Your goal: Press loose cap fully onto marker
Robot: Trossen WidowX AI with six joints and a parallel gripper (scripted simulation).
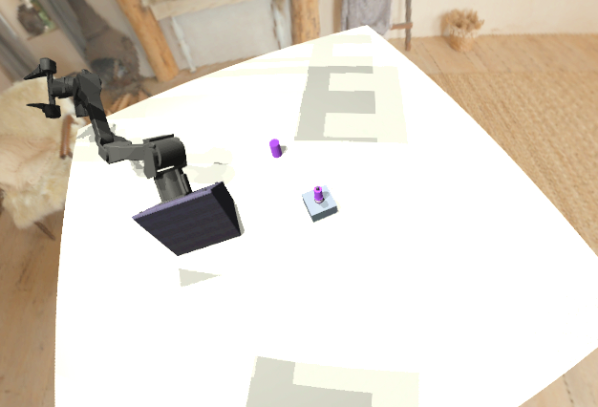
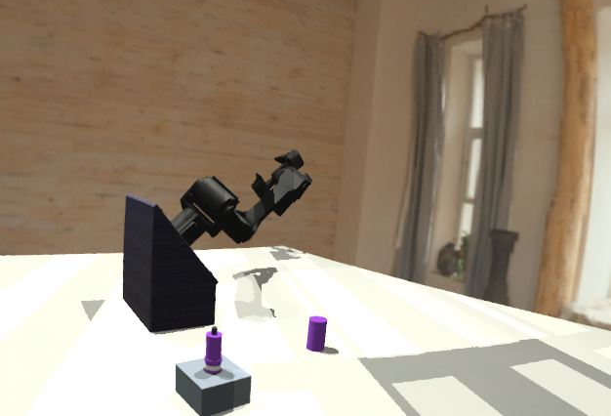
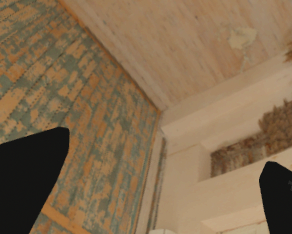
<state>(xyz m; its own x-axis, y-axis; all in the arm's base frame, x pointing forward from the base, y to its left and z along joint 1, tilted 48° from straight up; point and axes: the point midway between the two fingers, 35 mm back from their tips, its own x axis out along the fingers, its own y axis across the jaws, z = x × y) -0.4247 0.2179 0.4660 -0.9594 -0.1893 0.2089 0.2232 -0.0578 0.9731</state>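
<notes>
Now: gripper tip 71 cm short of the purple cap, 35 cm to the left of it and 26 cm above it. Also, from my gripper tip: dark grey holder block: 77 cm ahead, 56 cm to the right, 27 cm below.
</notes>
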